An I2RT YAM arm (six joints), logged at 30 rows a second.
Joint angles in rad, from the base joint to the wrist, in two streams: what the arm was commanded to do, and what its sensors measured. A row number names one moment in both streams.
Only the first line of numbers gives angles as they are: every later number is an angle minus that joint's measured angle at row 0.
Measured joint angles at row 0:
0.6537, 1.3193, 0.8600, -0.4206, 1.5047, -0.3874
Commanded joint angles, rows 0 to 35:
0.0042, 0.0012, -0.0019, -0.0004, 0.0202, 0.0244
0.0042, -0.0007, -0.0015, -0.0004, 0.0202, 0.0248
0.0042, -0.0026, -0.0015, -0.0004, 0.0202, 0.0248
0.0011, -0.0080, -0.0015, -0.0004, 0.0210, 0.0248
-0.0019, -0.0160, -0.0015, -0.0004, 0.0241, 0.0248
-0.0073, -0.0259, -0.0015, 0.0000, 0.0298, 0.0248
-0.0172, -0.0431, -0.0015, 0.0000, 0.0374, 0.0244
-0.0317, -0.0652, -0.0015, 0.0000, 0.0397, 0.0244
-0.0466, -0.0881, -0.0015, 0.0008, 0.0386, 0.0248
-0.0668, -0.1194, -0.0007, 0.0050, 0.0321, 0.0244
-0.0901, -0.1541, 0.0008, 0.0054, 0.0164, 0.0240
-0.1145, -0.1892, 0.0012, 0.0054, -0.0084, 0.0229
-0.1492, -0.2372, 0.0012, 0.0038, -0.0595, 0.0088
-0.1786, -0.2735, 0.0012, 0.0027, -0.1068, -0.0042
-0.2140, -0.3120, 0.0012, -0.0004, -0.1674, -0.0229
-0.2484, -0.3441, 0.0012, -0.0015, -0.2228, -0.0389
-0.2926, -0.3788, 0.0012, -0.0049, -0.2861, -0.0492
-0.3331, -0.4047, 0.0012, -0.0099, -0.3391, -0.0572
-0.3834, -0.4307, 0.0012, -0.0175, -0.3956, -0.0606
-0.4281, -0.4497, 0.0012, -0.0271, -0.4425, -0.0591
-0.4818, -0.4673, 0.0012, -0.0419, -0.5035, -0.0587
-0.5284, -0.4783, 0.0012, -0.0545, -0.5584, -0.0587
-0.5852, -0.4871, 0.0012, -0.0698, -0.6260, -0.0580
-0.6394, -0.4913, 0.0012, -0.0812, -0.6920, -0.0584
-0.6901, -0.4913, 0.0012, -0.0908, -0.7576, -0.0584
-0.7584, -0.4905, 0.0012, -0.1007, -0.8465, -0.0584
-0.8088, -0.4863, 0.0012, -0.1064, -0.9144, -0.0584
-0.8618, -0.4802, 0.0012, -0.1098, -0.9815, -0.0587
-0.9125, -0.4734, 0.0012, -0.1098, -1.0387, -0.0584
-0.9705, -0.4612, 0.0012, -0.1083, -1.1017, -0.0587
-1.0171, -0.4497, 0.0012, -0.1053, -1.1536, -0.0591
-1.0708, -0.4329, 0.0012, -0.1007, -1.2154, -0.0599
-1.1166, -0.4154, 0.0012, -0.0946, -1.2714, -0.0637
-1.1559, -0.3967, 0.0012, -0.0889, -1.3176, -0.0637
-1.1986, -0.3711, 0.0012, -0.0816, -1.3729, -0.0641
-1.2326, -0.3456, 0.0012, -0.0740, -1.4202, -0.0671
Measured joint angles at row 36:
-1.1506, -0.3952, -0.0023, -0.0919, -1.1547, -0.0622
